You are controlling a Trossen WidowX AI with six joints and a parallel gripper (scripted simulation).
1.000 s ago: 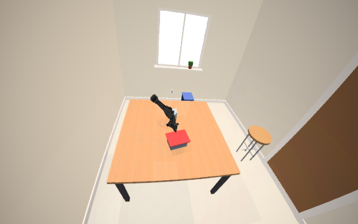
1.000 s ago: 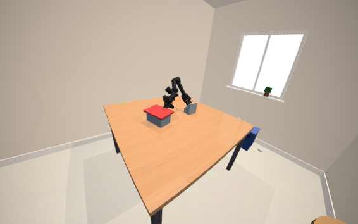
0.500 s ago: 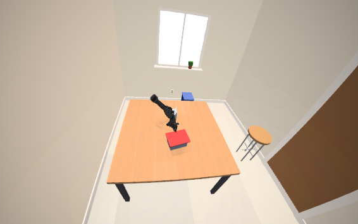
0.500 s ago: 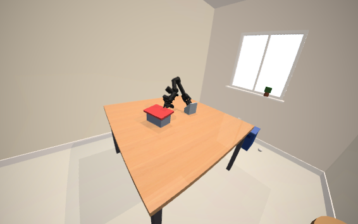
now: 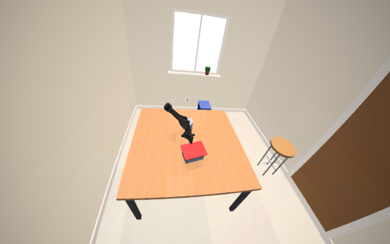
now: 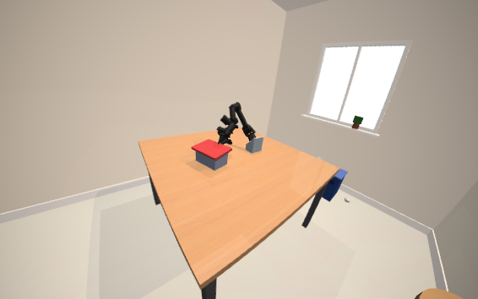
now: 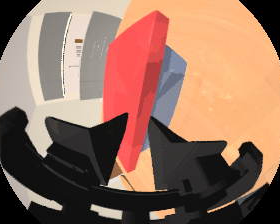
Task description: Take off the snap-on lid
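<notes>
My gripper tip is 7 cm short of the red lid and 3 cm to the right of it. Round my gripper tip: storage box: 7 cm ahead, 6 cm below, 3 cm to the left.
</notes>
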